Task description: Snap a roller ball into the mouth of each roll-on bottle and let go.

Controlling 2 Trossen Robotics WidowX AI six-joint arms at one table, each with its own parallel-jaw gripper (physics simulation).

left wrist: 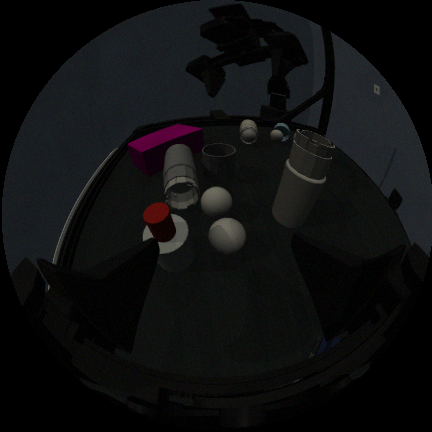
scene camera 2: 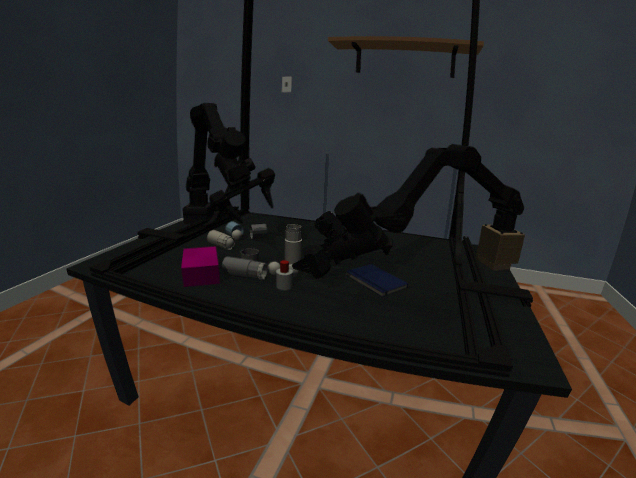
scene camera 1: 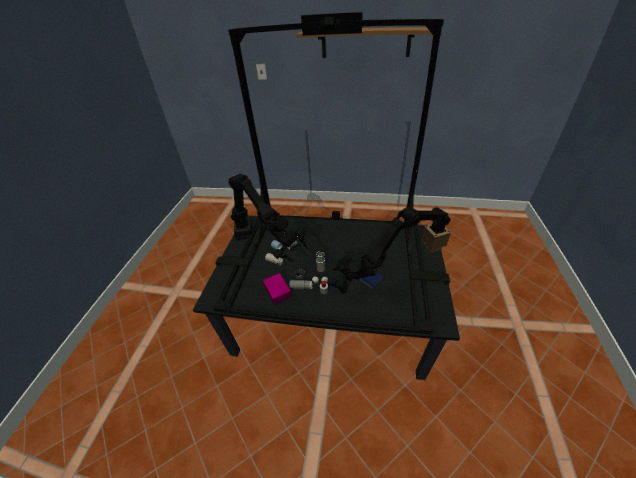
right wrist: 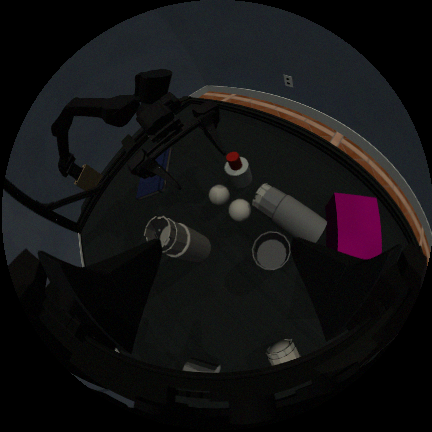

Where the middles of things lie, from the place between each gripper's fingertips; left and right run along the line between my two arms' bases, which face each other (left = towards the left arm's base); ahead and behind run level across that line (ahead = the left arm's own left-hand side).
My left gripper is now 70 mm short of the magenta block (scene camera 2: 200,266), 250 mm to the left of it and 30 mm above it.
I see my right gripper 120 mm short of the magenta block, 110 mm to the left of it and 120 mm above it.
